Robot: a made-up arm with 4 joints.
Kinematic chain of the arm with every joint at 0, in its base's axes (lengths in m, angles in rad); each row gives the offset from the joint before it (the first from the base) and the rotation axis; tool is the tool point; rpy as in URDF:
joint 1: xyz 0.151 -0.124 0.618 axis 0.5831 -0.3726 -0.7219
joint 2: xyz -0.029 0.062 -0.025 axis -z
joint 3: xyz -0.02 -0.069 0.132 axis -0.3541 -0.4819 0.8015
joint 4: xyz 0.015 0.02 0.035 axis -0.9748 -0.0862 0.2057
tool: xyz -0.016 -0.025 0.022 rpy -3.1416 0 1.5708
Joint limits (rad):
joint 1: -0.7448..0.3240
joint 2: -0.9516..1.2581
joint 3: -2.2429..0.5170
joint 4: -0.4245..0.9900
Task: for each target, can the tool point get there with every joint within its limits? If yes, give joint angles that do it. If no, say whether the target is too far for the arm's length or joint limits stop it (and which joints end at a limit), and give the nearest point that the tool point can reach.
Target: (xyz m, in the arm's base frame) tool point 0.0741 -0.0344 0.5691
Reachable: no: joint limits stop it (at a limit: joint 1, joint 3, joint 4) | nearest point 0.0092 -0.0580 0.7449 | short by 0.189 m
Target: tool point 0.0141 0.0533 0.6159
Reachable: no: joint limits stop it (at a limit: joint 1, joint 2, joint 3, joint 4) | nearest point 0.0541 -0.0096 0.7642 | short by 0.166 m
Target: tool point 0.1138 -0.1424 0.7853
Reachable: yes | joints -0.6623 0.4063 -2.0282 0.3797
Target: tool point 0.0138 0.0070 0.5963
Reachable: no: joint limits stop it (at a limit: joint 1, joint 2, joint 3, joint 4) | nearest point 0.0096 -0.0559 0.7453 | short by 0.162 m
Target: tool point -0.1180 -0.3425 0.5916
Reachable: no: too far | nearest point 0.0301 -0.1785 0.7235 | short by 0.257 m
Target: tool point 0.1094 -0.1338 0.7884
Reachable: yes | joints -0.4449 0.4386 -1.2646 0.3119
